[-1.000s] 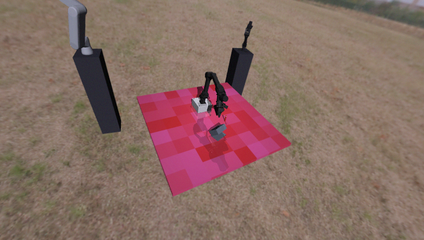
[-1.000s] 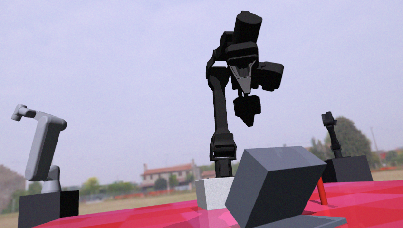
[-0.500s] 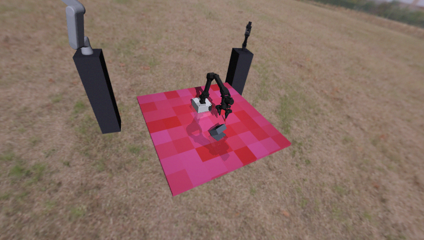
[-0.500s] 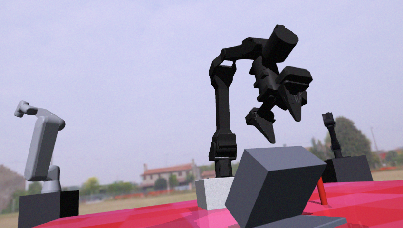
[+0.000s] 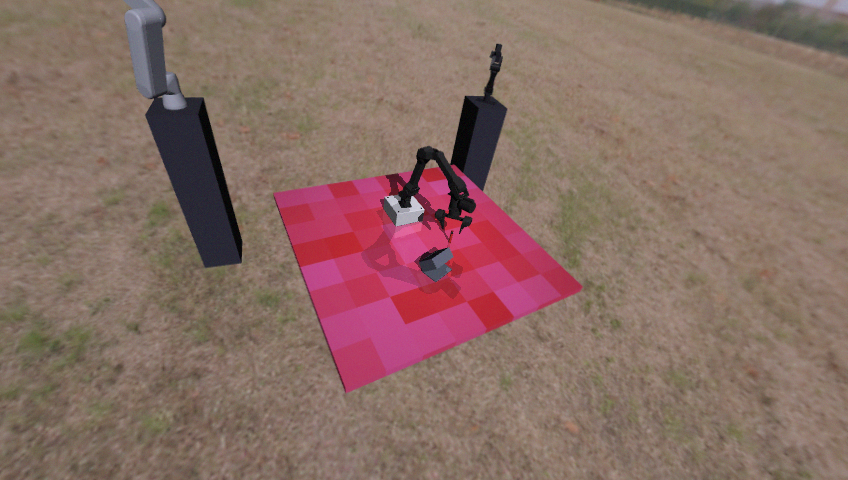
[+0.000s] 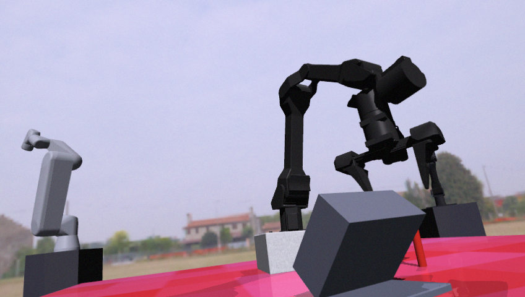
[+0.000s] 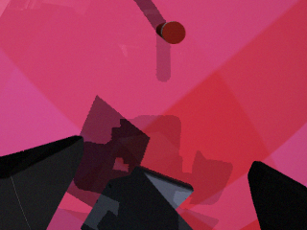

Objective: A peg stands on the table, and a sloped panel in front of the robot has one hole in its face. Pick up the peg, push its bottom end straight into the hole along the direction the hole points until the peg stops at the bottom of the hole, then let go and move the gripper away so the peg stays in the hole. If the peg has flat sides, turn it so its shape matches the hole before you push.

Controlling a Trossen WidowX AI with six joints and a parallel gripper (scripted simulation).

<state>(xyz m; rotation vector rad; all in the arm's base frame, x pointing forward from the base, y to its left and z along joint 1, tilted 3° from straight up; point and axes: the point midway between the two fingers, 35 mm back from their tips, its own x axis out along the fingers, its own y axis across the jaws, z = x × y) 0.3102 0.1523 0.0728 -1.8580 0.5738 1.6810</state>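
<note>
Right now my gripper tip is 7 cm above the red peg, 5 cm past it and 3 cm to the right of it. From my gripper tip the other things lie so: grey sloped panel block: 13 cm to the right, 13 cm ahead, 6 cm below.
</note>
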